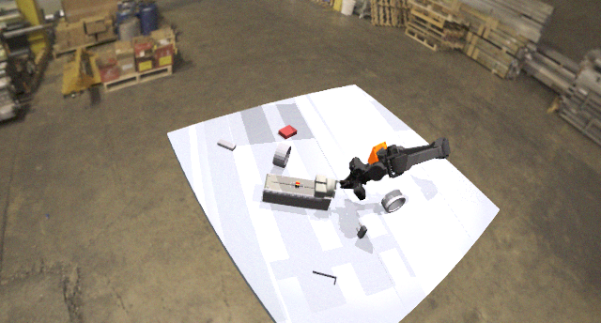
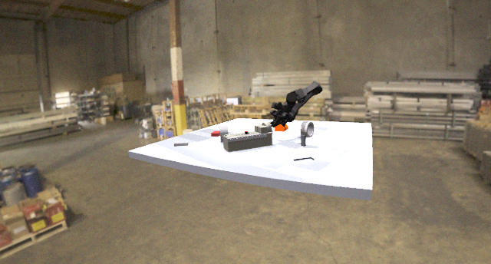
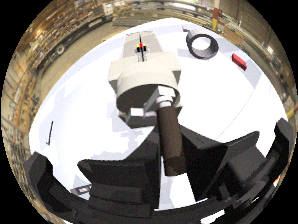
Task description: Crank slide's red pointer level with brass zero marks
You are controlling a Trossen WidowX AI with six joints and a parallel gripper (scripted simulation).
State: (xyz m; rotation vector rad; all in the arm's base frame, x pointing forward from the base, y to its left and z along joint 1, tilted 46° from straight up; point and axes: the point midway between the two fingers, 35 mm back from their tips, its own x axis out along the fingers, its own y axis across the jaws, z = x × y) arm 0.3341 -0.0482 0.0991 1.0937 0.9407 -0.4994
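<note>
Now: gripper tip 20 mm below the dark crank handle, 10 mm to the right of it and 10 mm past it. Round my gripper tip: hex key 280 mm ahead, 240 mm to the left, 90 mm below; red pointer 120 mm ahead, 110 mm to the right, 10 mm below; small clip 180 mm to the left, 60 mm below, 50 mm ahead.
</note>
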